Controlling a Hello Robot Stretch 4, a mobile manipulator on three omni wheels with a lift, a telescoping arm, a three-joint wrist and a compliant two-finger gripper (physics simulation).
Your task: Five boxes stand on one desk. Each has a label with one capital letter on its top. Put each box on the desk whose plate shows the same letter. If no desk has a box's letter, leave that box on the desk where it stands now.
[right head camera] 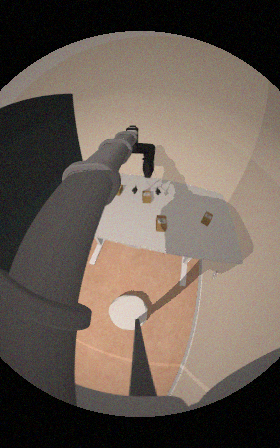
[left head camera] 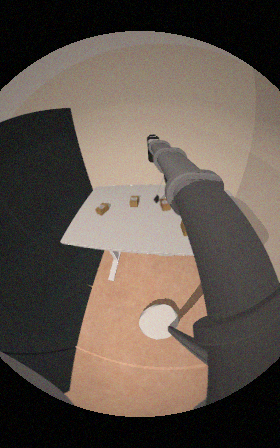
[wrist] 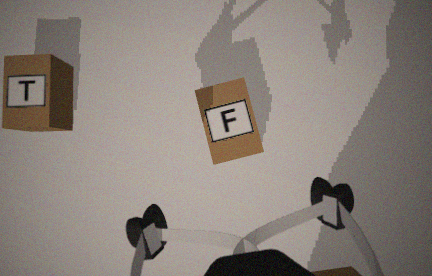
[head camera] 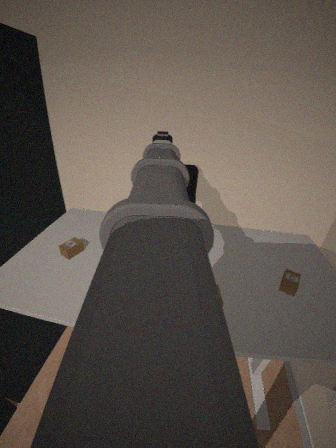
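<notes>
The desk (head camera: 40, 280) (left head camera: 125, 230) (right head camera: 132, 227) (wrist: 125, 165) bears five boxes. Box T (left head camera: 134, 201) (right head camera: 120, 190) (wrist: 37, 117) is left of box F (left head camera: 165, 204) (right head camera: 147, 197) (wrist: 235, 150). A front middle box (left head camera: 184, 228) (right head camera: 161, 223) (wrist: 340, 271) is mostly cut off in the wrist view. The leftmost box (head camera: 71, 248) (left head camera: 102, 209) and the rightmost box (head camera: 290, 282) (right head camera: 207, 218) have labels too small to read. My gripper (right head camera: 146, 190) (wrist: 237, 208) is open and empty above the desk. In the wrist view, box F lies beyond the fingertips, apart from them. No desk plate shows.
A large dark panel (head camera: 22, 150) (left head camera: 35, 225) (right head camera: 40, 200) stands along the left. A white round disc (left head camera: 158, 321) (right head camera: 125, 312) is on the floor in front of the desk. A wall rises behind the desk. My extended arm (head camera: 150, 325) covers the desk's middle in the head view.
</notes>
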